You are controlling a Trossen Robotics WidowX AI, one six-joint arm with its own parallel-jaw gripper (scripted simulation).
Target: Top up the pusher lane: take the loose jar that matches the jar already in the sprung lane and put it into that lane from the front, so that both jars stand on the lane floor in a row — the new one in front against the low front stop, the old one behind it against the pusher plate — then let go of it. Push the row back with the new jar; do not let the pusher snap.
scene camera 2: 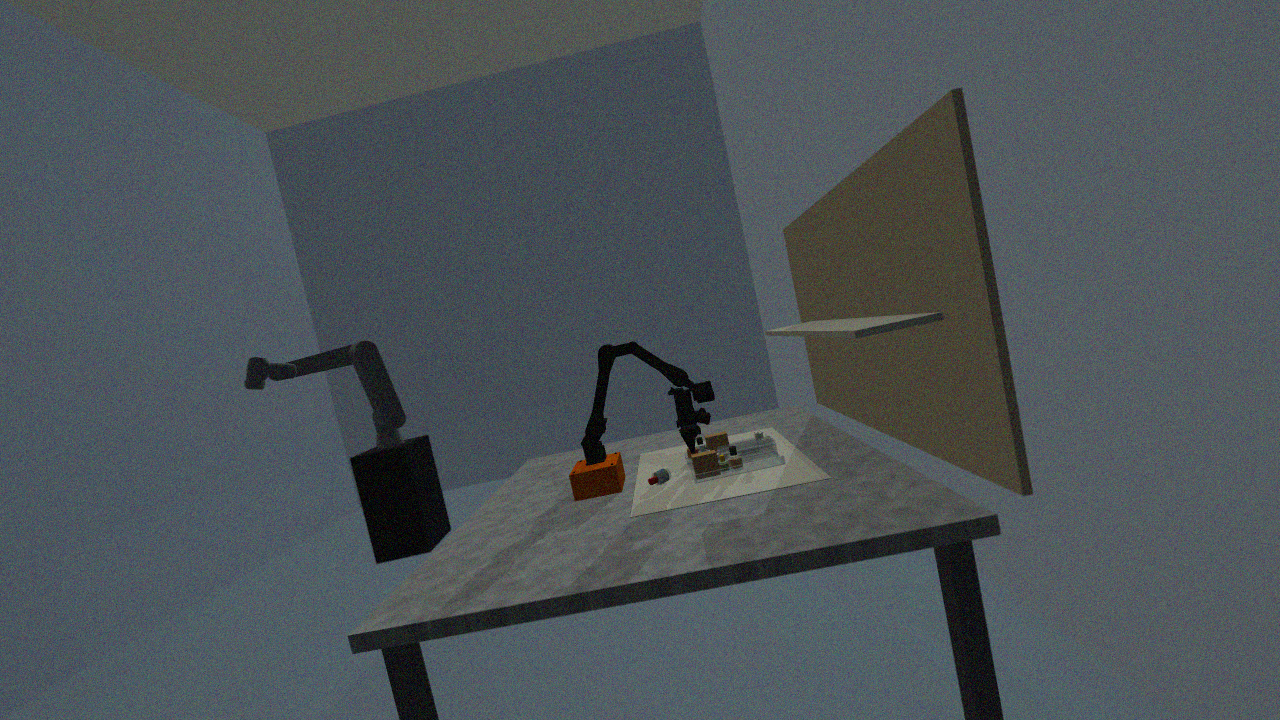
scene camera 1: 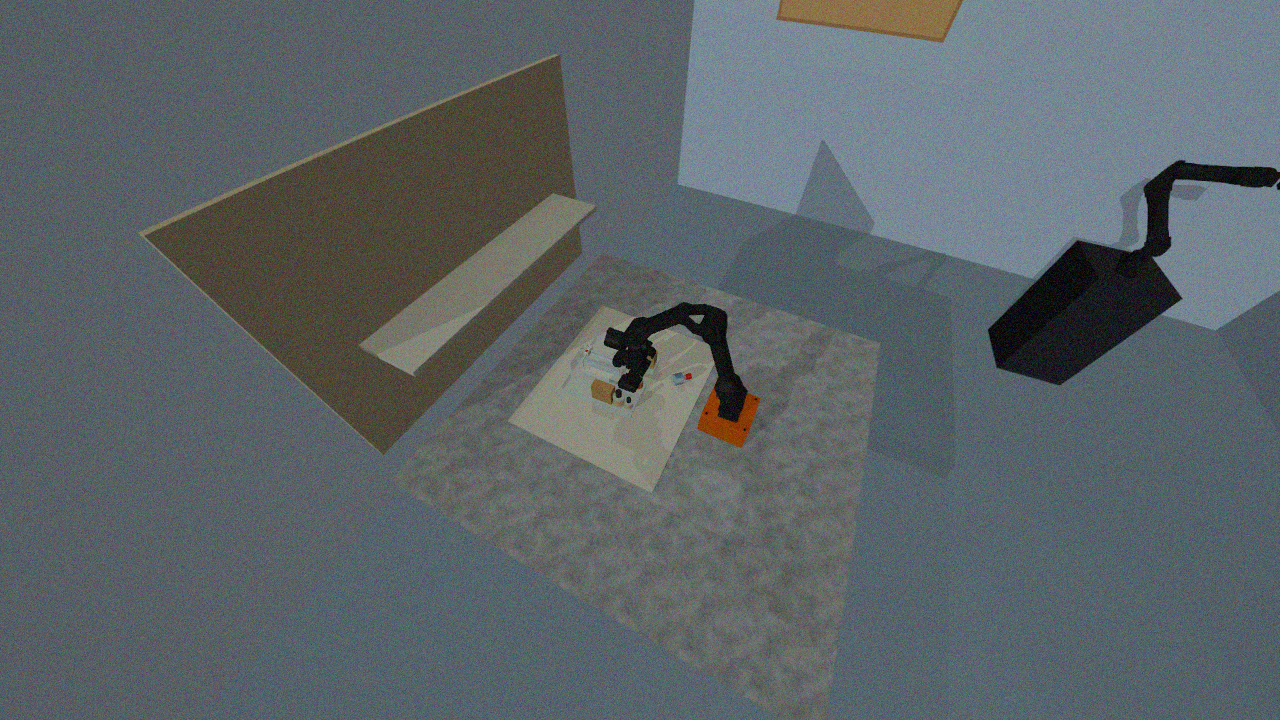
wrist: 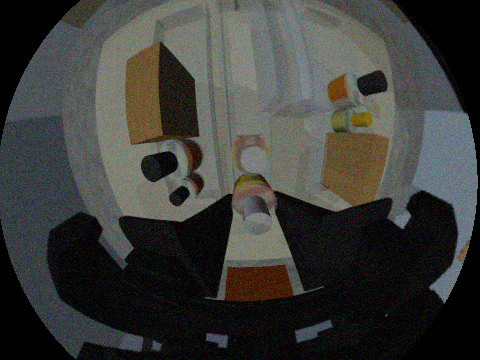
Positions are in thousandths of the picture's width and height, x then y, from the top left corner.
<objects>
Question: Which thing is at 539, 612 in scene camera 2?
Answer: My gripper.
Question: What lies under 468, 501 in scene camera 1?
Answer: A clear lane.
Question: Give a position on a clear lane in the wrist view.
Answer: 603, 235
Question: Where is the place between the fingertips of my gripper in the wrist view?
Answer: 526, 549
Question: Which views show my gripper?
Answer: Scene camera 2, scene camera 1 and the wrist view: all of them.
</objects>
